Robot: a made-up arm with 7 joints.
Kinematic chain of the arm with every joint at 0, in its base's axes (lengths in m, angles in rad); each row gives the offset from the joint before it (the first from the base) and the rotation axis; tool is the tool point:
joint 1: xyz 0 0 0 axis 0 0.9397 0.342
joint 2: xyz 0 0 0 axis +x
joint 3: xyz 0 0 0 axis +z
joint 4: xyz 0.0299 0 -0.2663 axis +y
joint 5: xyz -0.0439 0 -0.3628 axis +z
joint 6: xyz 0 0 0 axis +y
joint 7: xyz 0 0 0 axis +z
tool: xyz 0 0 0
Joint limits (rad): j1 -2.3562..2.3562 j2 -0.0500..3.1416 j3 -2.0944..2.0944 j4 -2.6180..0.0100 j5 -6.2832..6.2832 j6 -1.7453..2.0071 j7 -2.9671..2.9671
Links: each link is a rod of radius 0.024 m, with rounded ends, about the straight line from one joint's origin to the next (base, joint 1, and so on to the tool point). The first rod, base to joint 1, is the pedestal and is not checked.
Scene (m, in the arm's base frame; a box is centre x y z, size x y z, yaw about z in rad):
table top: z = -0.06
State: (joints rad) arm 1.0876 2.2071 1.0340 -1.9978 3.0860 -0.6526 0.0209
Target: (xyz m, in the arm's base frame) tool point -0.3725 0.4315 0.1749
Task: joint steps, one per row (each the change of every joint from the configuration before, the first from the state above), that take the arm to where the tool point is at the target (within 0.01 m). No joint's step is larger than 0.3 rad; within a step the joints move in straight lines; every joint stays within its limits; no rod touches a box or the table.
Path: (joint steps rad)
1: 0.1415 -0.2920 0.0618 0.2137 0.0000 0.0000 0.0000
2: 0.1415 -0.2920 0.0618 0.2137 0.0000 0.0000 0.0000
3: 0.1415 -0.2920 0.0618 0.2137 0.0000 0.0000 0.0000
4: 0.1415 -0.2920 0.0618 0.2137 0.0000 0.0000 0.0000
5: 0.1415 -0.2920 0.0617 0.2138 0.0000 0.0000 0.0000

